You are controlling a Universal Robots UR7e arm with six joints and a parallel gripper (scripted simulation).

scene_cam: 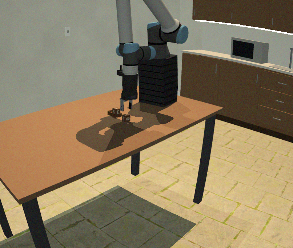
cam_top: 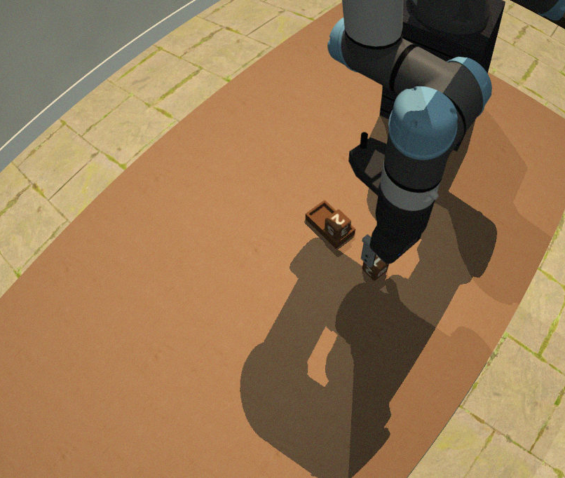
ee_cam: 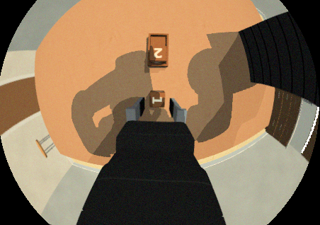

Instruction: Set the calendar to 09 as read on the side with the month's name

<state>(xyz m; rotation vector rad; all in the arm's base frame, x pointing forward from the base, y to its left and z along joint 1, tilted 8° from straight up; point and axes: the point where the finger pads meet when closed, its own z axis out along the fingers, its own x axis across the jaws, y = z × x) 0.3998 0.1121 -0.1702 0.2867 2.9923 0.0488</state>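
Right now the brown cube is 9 cm to the right of my hand, 5 cm below it and 2 cm behind it. The rest, counted from my hand: tray (11 cm to the right, 7 cm below, 2 cm behind).
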